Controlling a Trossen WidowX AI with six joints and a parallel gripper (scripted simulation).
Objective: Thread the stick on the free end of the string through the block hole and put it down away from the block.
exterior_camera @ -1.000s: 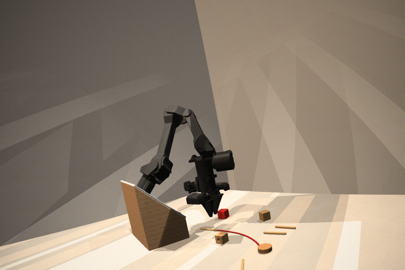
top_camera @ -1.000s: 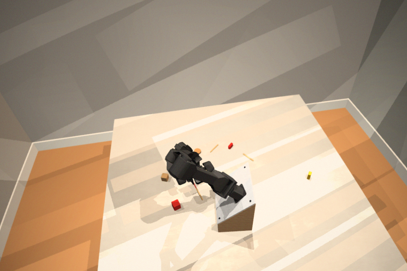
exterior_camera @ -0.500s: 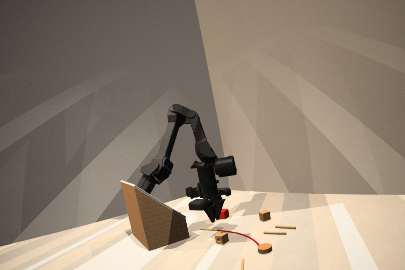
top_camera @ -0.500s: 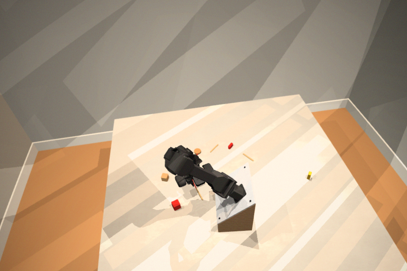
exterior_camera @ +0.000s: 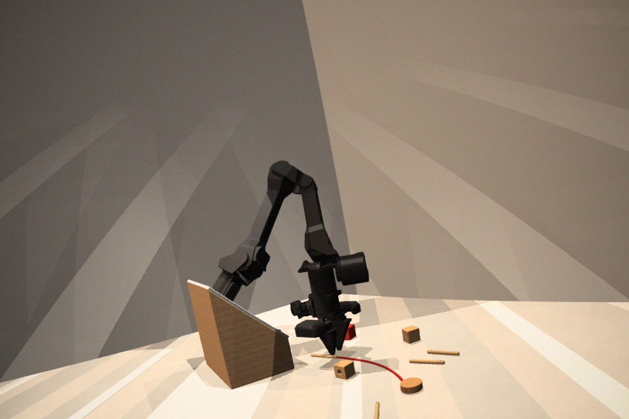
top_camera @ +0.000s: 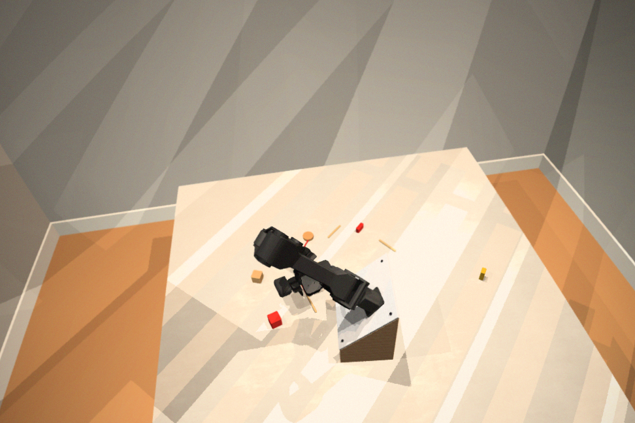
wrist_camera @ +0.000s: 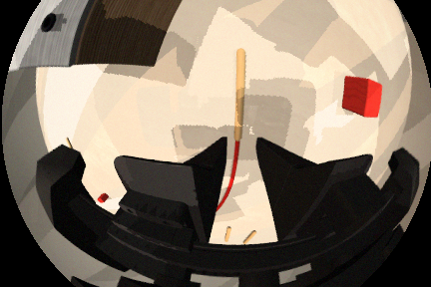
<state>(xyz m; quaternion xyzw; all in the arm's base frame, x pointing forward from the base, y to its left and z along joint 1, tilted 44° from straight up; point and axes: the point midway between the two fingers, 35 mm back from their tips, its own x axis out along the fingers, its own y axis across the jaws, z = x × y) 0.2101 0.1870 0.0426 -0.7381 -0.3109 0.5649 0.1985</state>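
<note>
Right now my gripper tip is 2 cm past the thin wooden stick, 1 cm to the left of it and 1 cm above it. The rest, counted from my gripper tip: plain wooden cube 11 cm ahead, 15 cm to the left; red cube 8 cm behind, 11 cm to the left; round wooden button 26 cm ahead, 5 cm to the right, 1 cm below.
</note>
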